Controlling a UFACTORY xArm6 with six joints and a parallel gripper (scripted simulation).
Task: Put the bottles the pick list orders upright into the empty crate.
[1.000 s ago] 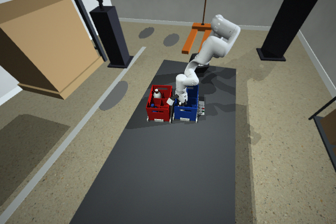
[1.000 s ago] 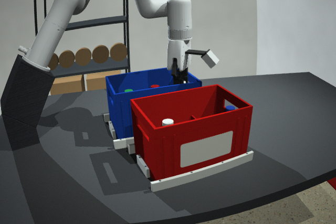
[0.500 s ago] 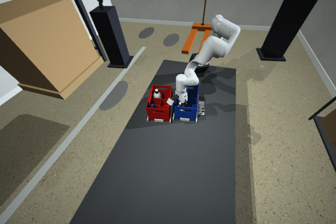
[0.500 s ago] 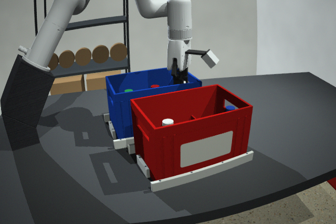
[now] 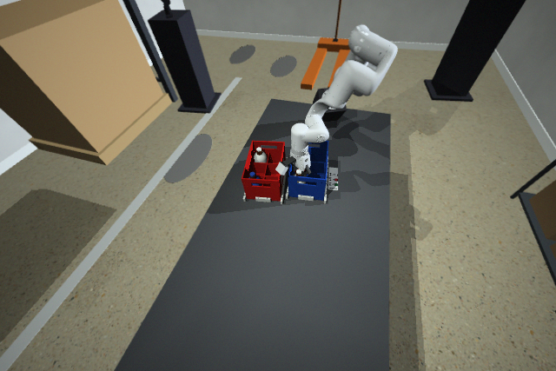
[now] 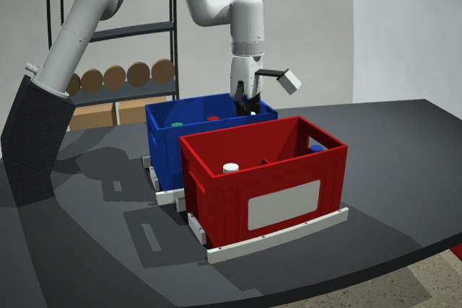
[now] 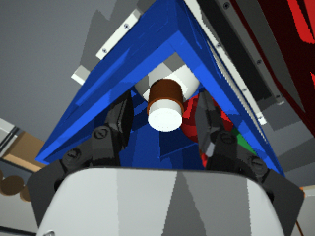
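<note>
The white-capped bottle lies 70 mm below my hand. Also, from my hand: red-capped bottle: 90 mm behind, 70 mm below; then blue crate: 90 mm behind, 40 mm to the left, 70 mm below; then green-capped bottle: 170 mm behind, 70 mm below.
</note>
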